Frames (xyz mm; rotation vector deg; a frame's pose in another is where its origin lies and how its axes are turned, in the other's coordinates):
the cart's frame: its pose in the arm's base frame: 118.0 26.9 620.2 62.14 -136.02 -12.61
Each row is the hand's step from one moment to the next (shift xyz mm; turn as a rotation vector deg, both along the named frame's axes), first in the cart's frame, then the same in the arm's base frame.
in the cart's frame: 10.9 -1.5 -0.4 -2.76 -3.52 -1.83
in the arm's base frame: -4.8 -9.1 4.0 4.77 -0.18 -0.73
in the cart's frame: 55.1 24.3 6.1 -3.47 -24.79 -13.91
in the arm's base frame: -49.3 -25.1 24.6 25.42 -13.06 1.88
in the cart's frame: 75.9 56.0 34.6 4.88 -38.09 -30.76
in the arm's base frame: -96.3 -21.2 19.4 38.33 -27.04 14.86
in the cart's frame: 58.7 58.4 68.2 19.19 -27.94 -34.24
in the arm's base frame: -105.8 -9.0 -15.1 25.62 -30.67 26.91
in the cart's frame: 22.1 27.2 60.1 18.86 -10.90 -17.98
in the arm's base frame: -61.1 -2.1 -33.3 6.17 -20.11 18.85
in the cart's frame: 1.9 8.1 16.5 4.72 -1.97 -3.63
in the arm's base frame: -14.9 2.9 -10.5 0.59 -4.58 4.24
